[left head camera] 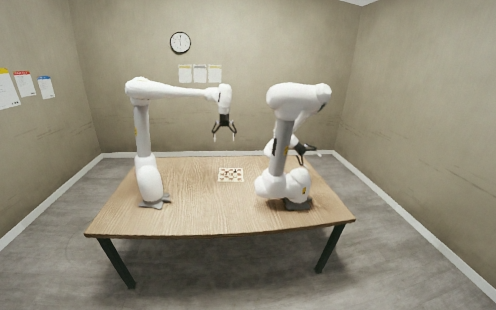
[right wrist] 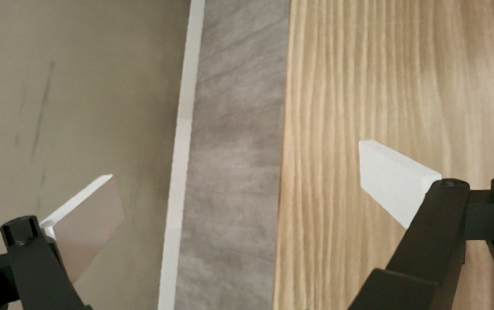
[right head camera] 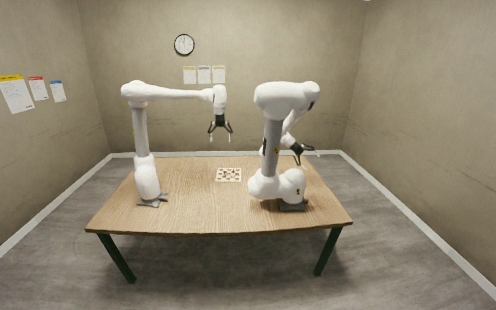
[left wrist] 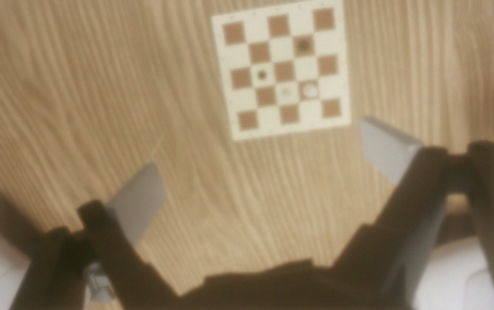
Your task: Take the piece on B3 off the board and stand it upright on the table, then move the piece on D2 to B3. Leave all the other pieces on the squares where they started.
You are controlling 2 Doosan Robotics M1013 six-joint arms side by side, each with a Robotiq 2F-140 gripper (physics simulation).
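Places are measured from the left arm's base along level axes (x back, y left, z down), in millimetres.
Where they show: left gripper, fingertip midpoint: (left head camera: 224, 140) (right head camera: 220, 141) (left wrist: 258, 158); right gripper, fingertip midpoint: (left head camera: 314, 162) (right wrist: 239, 180) (right head camera: 312, 163); left arm's base, origin of the base link: (left head camera: 154, 200) (right head camera: 152, 199); right arm's base, origin of the base link: (left head camera: 295, 202) (right head camera: 290, 202).
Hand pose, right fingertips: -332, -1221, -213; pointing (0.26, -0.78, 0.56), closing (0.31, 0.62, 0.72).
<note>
Each offset is from my right fingertips to the top centre of the thing, as dx, dy, dz. "*": to the spot under its first point. Level surfaces: height alone.
The checkered board {* +15, +774, +207} (left head camera: 220, 180) (right head camera: 217, 180) (left wrist: 292, 132) lies on the table. In the left wrist view, a dark piece {-133, +662, +176} (left wrist: 303, 45) stands on a brown square toward the upper right and a smaller dark piece {-88, +736, +176} (left wrist: 262, 75) on a cream square at the left. A small pale piece {-54, +695, +176} (left wrist: 285, 92) stands on a cream square, beside a larger white piece {-57, +653, +174} (left wrist: 310, 90) on a brown square. The square labels are too blurred to read. My left gripper (left head camera: 224, 139) (right head camera: 220, 140) (left wrist: 258, 158) is open and empty, high above the table near the board. My right gripper (left head camera: 311, 160) (right head camera: 310, 160) (right wrist: 239, 180) is open and empty, away from the board.
The wooden table {dz +213} (left head camera: 200, 215) (right head camera: 195, 215) (right wrist: 325, 225) carries both arm bases. The right arm (left head camera: 284, 150) (right head camera: 272, 150) stands to the right of the board, the left arm (left head camera: 143, 130) (right head camera: 140, 130) to its left. The right wrist view shows the table's edge, floor and wall.
</note>
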